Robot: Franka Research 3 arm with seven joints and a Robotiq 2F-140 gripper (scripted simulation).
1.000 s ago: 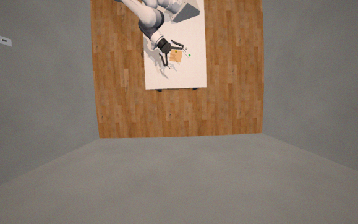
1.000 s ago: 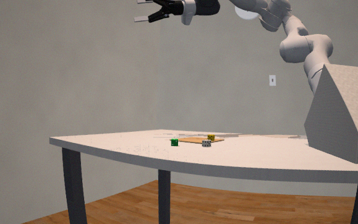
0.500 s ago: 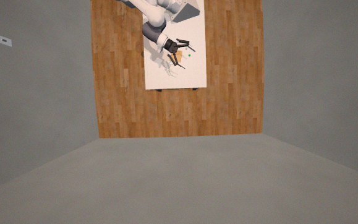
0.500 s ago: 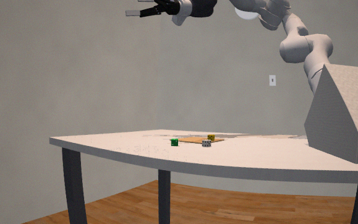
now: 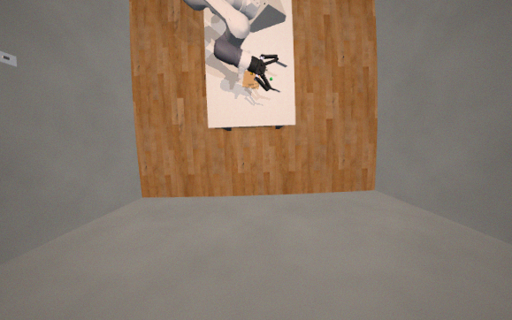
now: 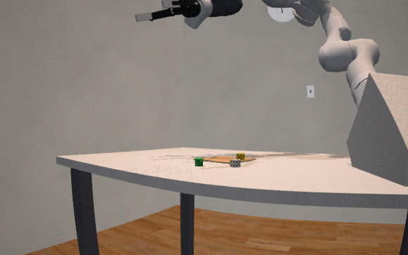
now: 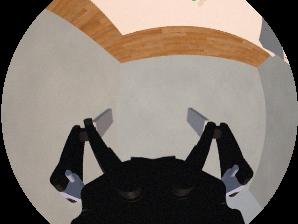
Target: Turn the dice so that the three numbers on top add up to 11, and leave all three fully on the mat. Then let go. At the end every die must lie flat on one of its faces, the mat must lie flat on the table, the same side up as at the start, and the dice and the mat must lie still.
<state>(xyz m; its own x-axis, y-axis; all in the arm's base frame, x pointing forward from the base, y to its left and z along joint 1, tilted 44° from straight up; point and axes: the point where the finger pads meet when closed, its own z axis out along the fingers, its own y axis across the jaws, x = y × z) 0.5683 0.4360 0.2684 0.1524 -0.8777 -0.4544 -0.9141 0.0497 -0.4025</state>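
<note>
Right now my hand is 46 cm above the green die, 18 cm past it and 1 cm to the left of it. Round my hand: yellow die: 45 cm below, 24 cm behind, 17 cm to the right; white die: 46 cm below, 27 cm behind, 4 cm to the right; tan mat: 46 cm below, 19 cm behind, 18 cm to the right.
</note>
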